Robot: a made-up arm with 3 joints.
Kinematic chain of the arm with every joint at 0, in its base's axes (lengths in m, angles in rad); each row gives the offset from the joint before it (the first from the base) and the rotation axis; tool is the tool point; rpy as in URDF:
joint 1: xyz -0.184 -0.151 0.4 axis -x
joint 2: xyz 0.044 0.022 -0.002 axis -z
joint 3: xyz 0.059 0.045 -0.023 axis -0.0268 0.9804 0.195
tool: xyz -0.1 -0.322 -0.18 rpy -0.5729 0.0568 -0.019
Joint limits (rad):
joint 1: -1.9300..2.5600
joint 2: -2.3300..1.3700
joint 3: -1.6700..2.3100
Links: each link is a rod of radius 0.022 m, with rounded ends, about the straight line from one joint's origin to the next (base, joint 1, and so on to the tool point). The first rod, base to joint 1, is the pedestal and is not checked.
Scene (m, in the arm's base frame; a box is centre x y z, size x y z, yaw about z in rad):
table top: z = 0
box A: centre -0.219 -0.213 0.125 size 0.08 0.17 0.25 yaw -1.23
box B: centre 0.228 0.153 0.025 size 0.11 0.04 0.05 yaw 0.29
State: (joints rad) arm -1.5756 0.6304 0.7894
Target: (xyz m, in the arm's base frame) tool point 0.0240 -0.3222 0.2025
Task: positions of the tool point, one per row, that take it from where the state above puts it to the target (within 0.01 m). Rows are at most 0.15 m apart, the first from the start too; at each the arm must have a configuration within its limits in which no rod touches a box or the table.
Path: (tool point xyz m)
1: -0.3254 -0.0518 0.1740
2: -0.2421 -0.0418 0.1354
3: -0.1464 -0.0308 0.1234
4: -0.0471 -0.0271 0.1406
5: -0.0318 -0.1088 0.1207
6: -0.0146 -0.1903 0.1262
7: 0.0041 -0.2636 0.1550
8: 0.0240 -0.3222 0.2025

